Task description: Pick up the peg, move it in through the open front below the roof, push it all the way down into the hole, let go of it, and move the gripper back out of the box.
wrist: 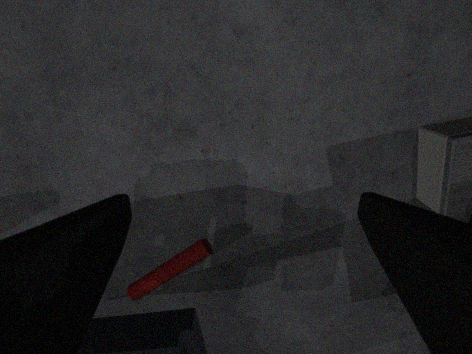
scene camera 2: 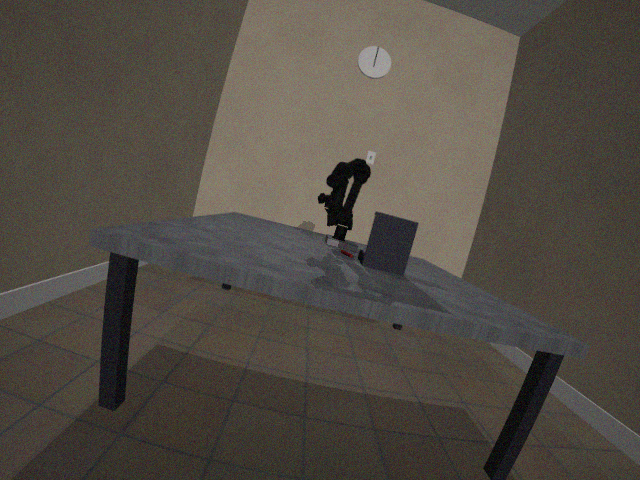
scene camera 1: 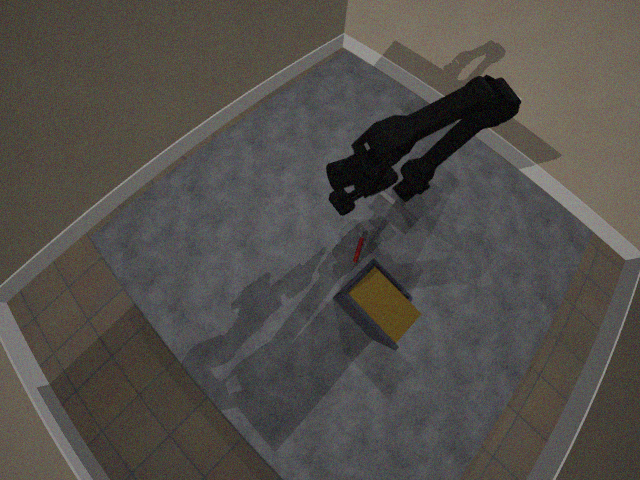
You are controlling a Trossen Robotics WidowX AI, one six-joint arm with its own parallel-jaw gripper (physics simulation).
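Places are measured from the arm's base along level axes (x right, y up, z back), in centimetres.
Pixels of known places: gripper, fingertip midpoint: (wrist: 246, 204) (scene camera 2: 329, 226) (scene camera 1: 357, 202); arm's base, link origin: (scene camera 2: 338, 239) (scene camera 1: 405, 190).
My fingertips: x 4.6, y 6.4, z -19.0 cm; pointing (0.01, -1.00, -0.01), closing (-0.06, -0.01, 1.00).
Note:
Ahead of a thing's pixels: the offset from my fingertips to its top centre. "spot": to the spot under its first point. Level surfaces: height alone.
The red peg {dy -8.3, dx -10.2, dz -6.2 cm} (scene camera 1: 358, 250) (scene camera 2: 346, 253) (wrist: 170, 270) lies flat on the table beside the box. In the wrist view it lies slanted, low and left of centre, closer to the left finger. The dark grey box {dy +10.5, dx -23.8, dz -12.5 cm} (scene camera 1: 361, 319) (scene camera 2: 390, 245) has a yellow roof {spot: dy +10.6, dx -24.2, dz -15.8 cm} (scene camera 1: 385, 304). A dark part of the box (wrist: 145, 325) shows at the bottom left of the wrist view. The hole cannot be made out. My gripper (wrist: 246, 204) is open and empty, above the table near the peg. In scene camera 1 the arm hides its fingertips.
The grey table {dy -9.7 cm} (scene camera 1: 206, 206) (scene camera 2: 206, 248) carries the arm, the box and the peg, with dark shadows around them. A pale-edged block (wrist: 432, 167) stands at the right of the wrist view; what it is cannot be told. The arm's base (scene camera 1: 413, 180) is behind the gripper.

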